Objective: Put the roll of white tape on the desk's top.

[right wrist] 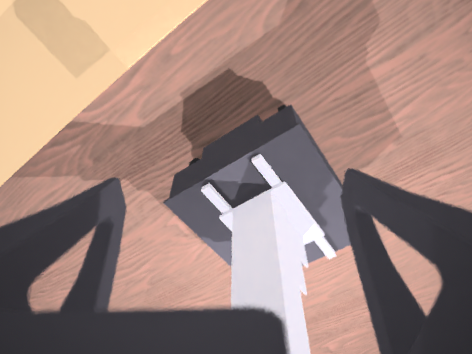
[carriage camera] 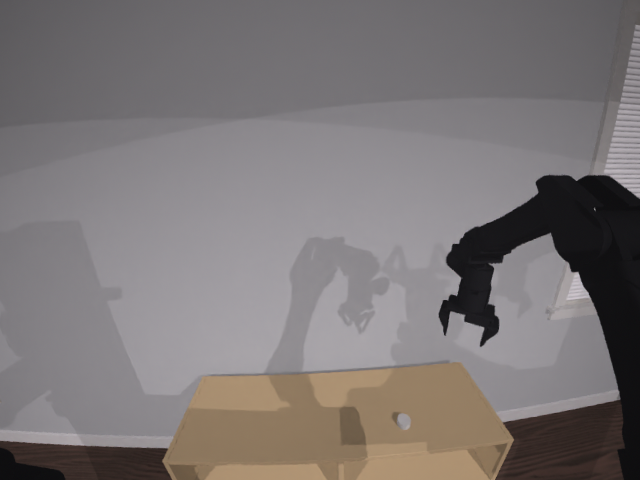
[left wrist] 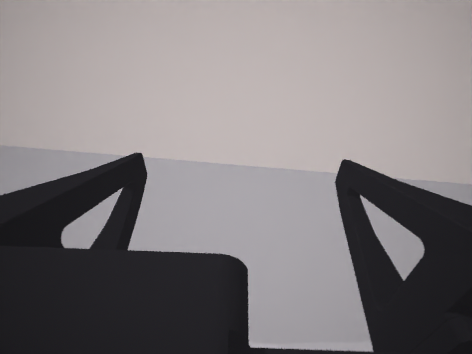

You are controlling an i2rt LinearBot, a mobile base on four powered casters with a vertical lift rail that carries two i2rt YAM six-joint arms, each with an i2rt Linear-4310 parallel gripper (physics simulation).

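Frame: origin at the left arm's base, x back, y right, z up, level; centimetres.
Seen in the pictures: left gripper, fingertip midpoint: [left wrist: 241,167]; right gripper, fingertip midpoint: [right wrist: 232,188] [carriage camera: 462,339].
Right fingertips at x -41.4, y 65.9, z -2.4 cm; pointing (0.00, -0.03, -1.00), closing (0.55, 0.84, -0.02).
A point is followed by its place in that frame.
A small white roll [carriage camera: 403,421] @[z -49.2, x -52.2, y 58.4 cm], seemingly the tape, sits on the top board of a light wooden shelf unit [carriage camera: 232,444] @[z -51.4, x -45.4, y -3.0 cm] [right wrist: 30,110] @[z -51.4, x -46.9, y 23.6 cm], right of its middle in the carriage view. No separate desk shows in these views. My right gripper [carriage camera: 463,339] @[z -2.4, x -41.4, y 65.9 cm] [right wrist: 232,188] @[z -2.4, x -41.4, y 65.9 cm] is open and empty, pointing down, high above and to the right of the roll. The roll does not show in the right wrist view. My left gripper [left wrist: 241,167] @[z 43.4, x -3.0, y -0.5 cm] is open and empty and faces plain wall and ceiling surfaces; its fingers do not show in the carriage view.
My dark base [right wrist: 315,170] @[z -82.6, x 17.5, y 55.1 cm] and white lift rail [right wrist: 255,260] show below the right gripper, beside the shelf unit's edge. A grey wall [carriage camera: 232,180] @[z 35.4, x -81.0, y -0.6 cm] stands behind the unit, and a window with blinds [carriage camera: 624,134] @[z 49.9, x -90.9, y 155.7 cm] is at the right.
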